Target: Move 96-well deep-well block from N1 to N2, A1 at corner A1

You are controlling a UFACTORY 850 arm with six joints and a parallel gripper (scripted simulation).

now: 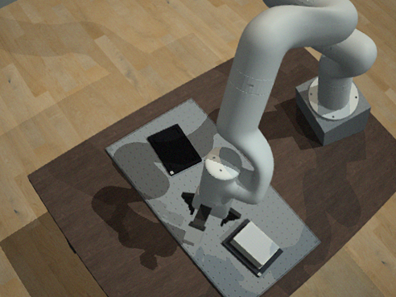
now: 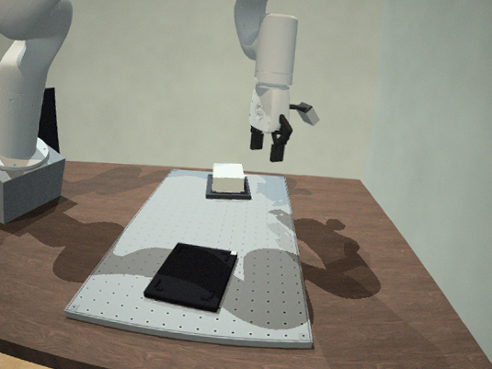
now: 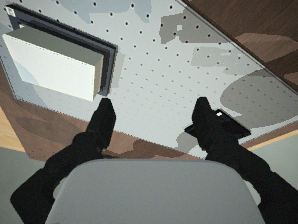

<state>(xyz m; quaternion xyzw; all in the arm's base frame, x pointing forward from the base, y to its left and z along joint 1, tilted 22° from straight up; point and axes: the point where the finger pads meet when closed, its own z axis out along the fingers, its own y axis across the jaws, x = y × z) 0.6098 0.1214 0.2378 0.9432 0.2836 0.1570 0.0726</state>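
Now: the 96-well deep-well block 10 cm behind my hand, 14 cm to the left of it and 12 cm below it. Also, from my hand: black plate nest N2: 10 cm behind, 29 cm to the right, 15 cm below; black plate nest N1: 10 cm behind, 14 cm to the left, 15 cm below.
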